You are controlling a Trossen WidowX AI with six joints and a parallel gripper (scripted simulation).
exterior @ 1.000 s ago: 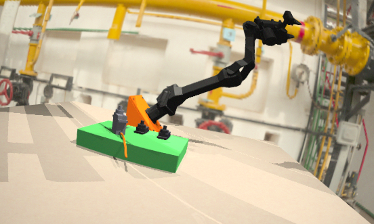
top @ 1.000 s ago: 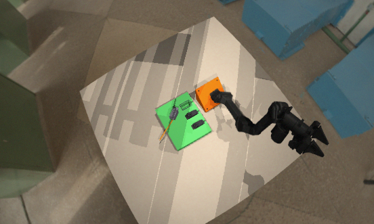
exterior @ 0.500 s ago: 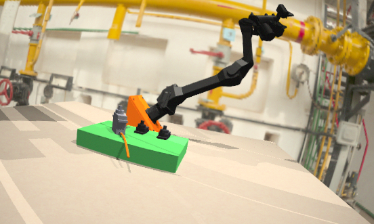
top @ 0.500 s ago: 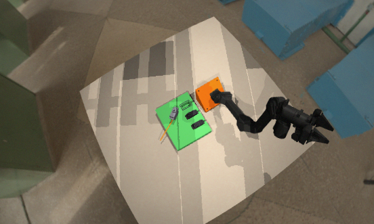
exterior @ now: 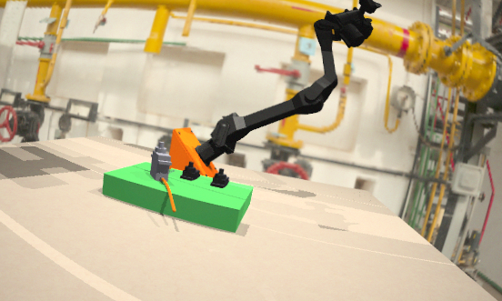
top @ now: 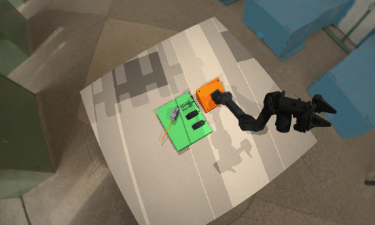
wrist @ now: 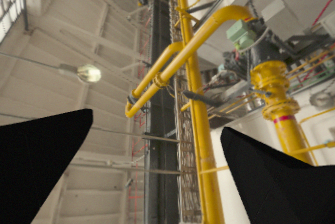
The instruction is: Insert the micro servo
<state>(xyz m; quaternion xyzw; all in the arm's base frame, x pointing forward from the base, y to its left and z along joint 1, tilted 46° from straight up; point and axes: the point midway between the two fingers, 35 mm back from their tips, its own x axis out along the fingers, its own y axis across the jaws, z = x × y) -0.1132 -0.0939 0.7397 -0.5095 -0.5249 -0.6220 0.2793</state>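
Right now the green deck is 660 mm below my gripper tip, 500 mm to the right of it and 380 mm ahead of it.
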